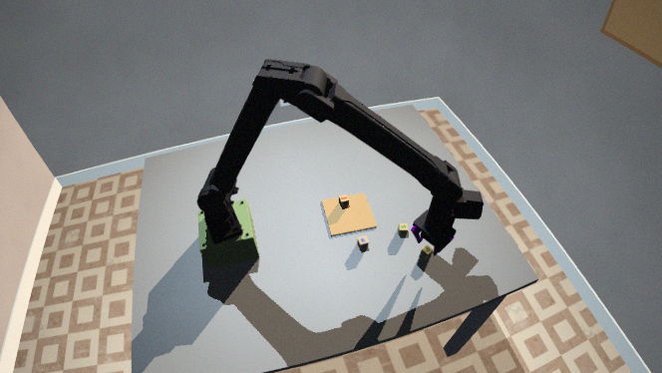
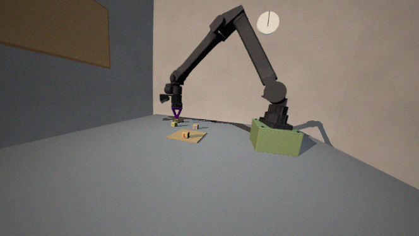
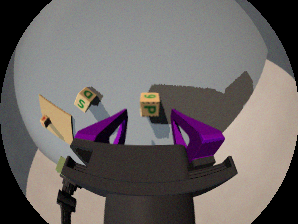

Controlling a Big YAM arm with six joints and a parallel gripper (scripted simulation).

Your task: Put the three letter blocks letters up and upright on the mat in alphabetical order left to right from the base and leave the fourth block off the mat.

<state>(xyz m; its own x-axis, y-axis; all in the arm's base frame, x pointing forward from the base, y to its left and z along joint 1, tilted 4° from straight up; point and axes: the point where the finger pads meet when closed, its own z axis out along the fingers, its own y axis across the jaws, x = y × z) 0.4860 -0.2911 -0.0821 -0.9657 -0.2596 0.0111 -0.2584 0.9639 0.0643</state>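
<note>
Right now my hand is 3 cm above the block. Also, from my hand: tan mat (12 cm behind, 24 cm to the left, 4 cm below).
</note>
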